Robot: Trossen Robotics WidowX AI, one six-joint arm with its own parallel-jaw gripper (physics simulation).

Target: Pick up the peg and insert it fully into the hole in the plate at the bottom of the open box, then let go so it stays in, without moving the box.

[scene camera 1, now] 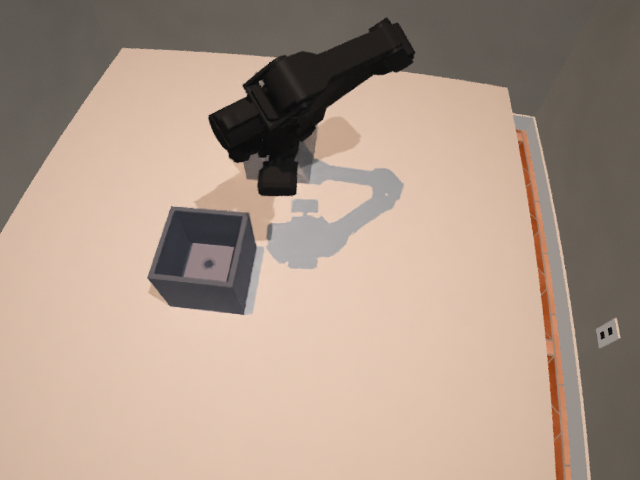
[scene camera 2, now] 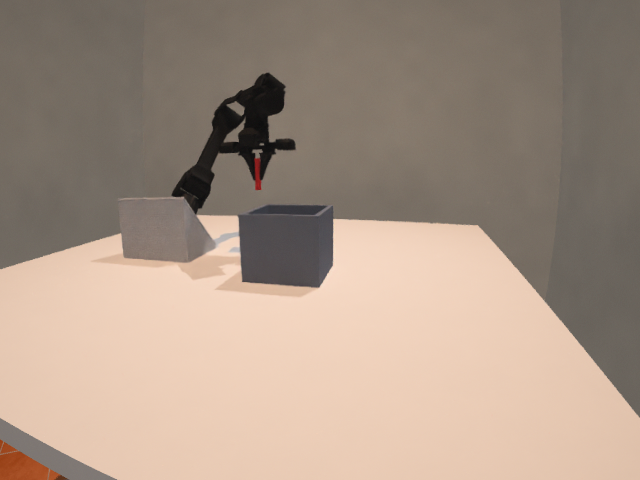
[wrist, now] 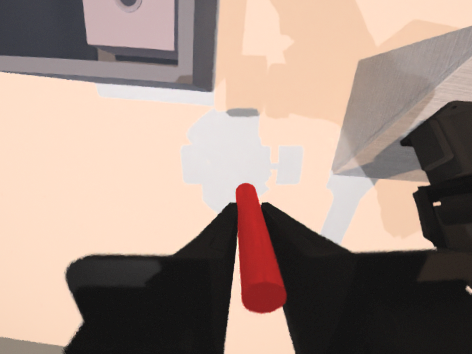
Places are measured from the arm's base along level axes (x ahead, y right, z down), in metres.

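Pixels of known places: gripper, fingertip midpoint: (scene camera 2: pixel 258 180) (wrist: pixel 248 209); arm's base, link origin: (scene camera 2: pixel 179 218) (wrist: pixel 451 126).
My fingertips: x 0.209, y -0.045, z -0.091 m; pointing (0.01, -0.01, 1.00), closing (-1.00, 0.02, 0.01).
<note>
Ahead of a thing's pixels: the offset from my fingertips to its top centre. "*": to the spot under its first point. Level surfaces: height alone.
The red peg @[dx +0.000, dy +0.000, dz -0.056 m] (scene camera 2: pixel 257 174) (wrist: pixel 257 255) is held upright between the fingertips of my gripper (scene camera 2: pixel 257 177) (wrist: pixel 248 209), which is shut on it. The peg's lower end sticks out below the fingertips. In scene camera 2 the peg hangs higher than the rim of the dark open box @[dx +0.114, dy +0.153, dz +0.053 m] (scene camera 1: pixel 200 297) (scene camera 2: pixel 281 250) (wrist: pixel 202 55), apart from it. In scene camera 1 the arm hides the peg and fingertips. The pinkish plate @[dx +0.114, dy +0.153, dz +0.131 m] (scene camera 1: pixel 219 254) (wrist: pixel 150 30) lies at the box's bottom, and its round hole @[* dx +0.107, dy +0.157, dz +0.147 m] (scene camera 1: pixel 208 263) (wrist: pixel 129 2) is empty; the hole is partly cut off in the wrist view.
A grey wedge-shaped block (scene camera 1: pixel 306 155) (scene camera 2: pixel 155 229) (wrist: pixel 395 100) stands on the table @[dz +0.191 m] (scene camera 1: pixel 361 361) (scene camera 2: pixel 361 361) (wrist: pixel 100 190), near the arm and apart from the box. In scene camera 1 the arm partly covers it. The arm's shadow falls on the table beside the box.
</note>
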